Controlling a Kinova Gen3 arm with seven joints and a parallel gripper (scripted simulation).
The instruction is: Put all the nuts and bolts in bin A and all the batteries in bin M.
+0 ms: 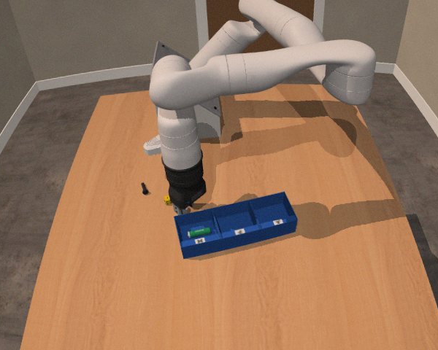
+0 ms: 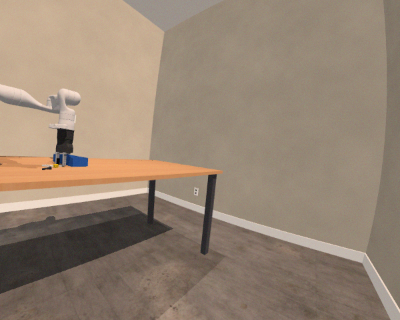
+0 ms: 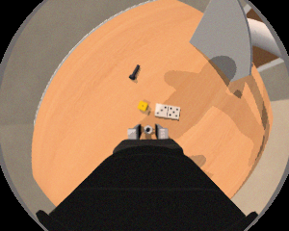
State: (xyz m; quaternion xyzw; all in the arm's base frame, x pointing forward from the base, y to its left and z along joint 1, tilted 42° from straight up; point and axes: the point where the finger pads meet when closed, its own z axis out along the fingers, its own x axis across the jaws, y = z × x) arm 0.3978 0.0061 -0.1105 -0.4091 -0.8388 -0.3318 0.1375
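Now: hand 2 cm above the silver nut. From my hand the other things lie so: yellow die (3 cm behind, 4 cm to the right, 2 cm below); green battery (8 cm ahead, 3 cm to the left, 1 cm below); white domino (5 cm behind, 1 cm to the left, 2 cm below).
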